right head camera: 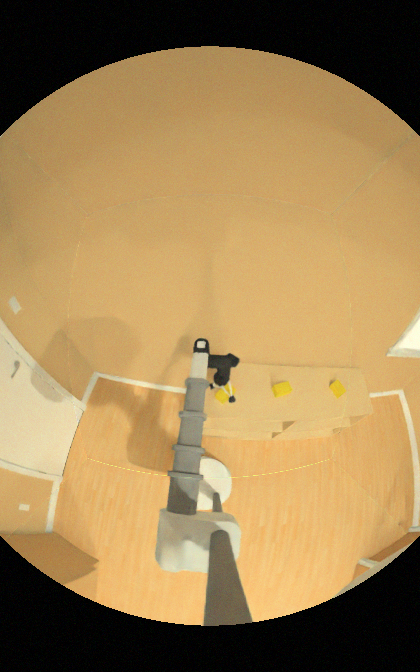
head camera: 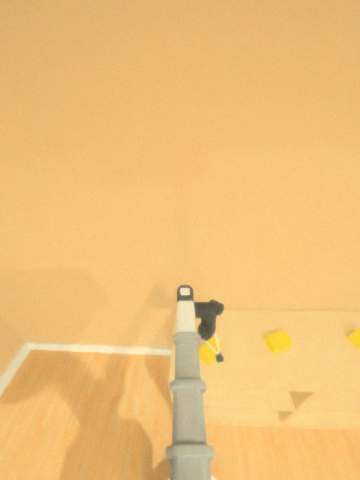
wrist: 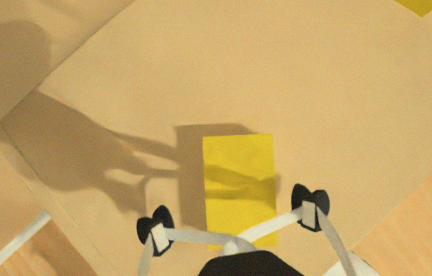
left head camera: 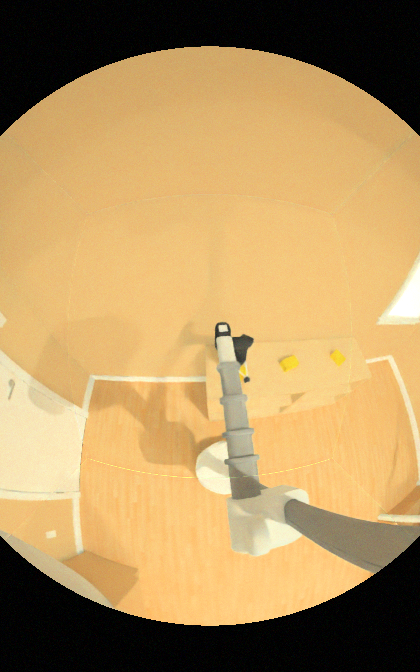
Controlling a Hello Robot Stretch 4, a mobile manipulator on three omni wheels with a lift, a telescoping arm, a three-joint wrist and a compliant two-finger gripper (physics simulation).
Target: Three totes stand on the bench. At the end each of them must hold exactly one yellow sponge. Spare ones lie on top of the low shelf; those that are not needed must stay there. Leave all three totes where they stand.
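Places are measured from the robot's base along level axes (x left, y back, z up), in centimetres.
Where they show: gripper, fingertip midpoint: (head camera: 205, 351) (wrist: 231, 211).
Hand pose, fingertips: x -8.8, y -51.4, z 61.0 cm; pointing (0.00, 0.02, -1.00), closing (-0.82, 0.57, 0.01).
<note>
Each offset is from my fingertips to the centre of the thing. "pt": to the spot under its first point. Level surfaces: height alone.
Three yellow sponges lie apart on the low shelf {dz -2.8 cm} (head camera: 245, 372) (left head camera: 265, 385) (right head camera: 310, 405) (wrist: 340, 100). The left sponge {dz -0.6, dx -1.9, dy -1.1 cm} (head camera: 206, 355) (left head camera: 242, 374) (right head camera: 220, 398) (wrist: 240, 155) is below my gripper (right head camera: 222, 392) (wrist: 231, 211), which is open and empty. In the wrist view its fingertips stand apart on either side of this sponge's near end, above the shelf top. The middle sponge {dz -0.6, dx -34.8, dy -4.0 cm} (head camera: 278, 341) (left head camera: 289, 363) (right head camera: 282, 389) (wrist: 419, 6) and the right sponge {pt dz +0.7, dx -70.8, dy -3.7 cm} (head camera: 355, 338) (left head camera: 338, 357) (right head camera: 337, 388) lie farther right. The arm hides part of the gripper in the head view. The totes and bench do not show.
The telescoping arm (head camera: 187, 415) (left head camera: 237, 420) (right head camera: 190, 430) reaches over the shelf's left end. A wall (head camera: 180, 175) rises behind the shelf. The white round base (left head camera: 212, 467) (right head camera: 217, 482) stands on the wooden floor in front. A door (left head camera: 40, 440) (right head camera: 35, 415) is at the far left.
</note>
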